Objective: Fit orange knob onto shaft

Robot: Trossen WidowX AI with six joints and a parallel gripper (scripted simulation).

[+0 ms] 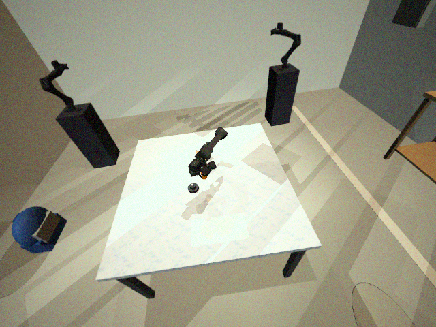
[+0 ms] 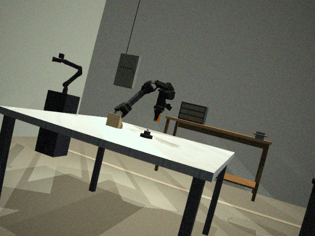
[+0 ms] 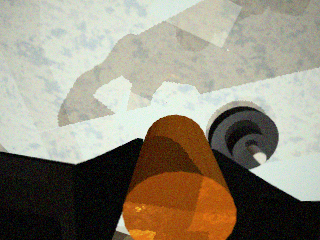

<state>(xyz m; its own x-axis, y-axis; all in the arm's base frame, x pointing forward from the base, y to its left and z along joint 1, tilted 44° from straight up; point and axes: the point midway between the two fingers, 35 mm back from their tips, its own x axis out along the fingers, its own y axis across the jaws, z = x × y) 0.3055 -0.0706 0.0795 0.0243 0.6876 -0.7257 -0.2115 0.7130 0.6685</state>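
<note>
My gripper tip is 10 cm to the left of the round dark pedestal, 10 cm above it and 1 cm past it. The rest, counted from my gripper tip: orange knob: 3 cm above.
</note>
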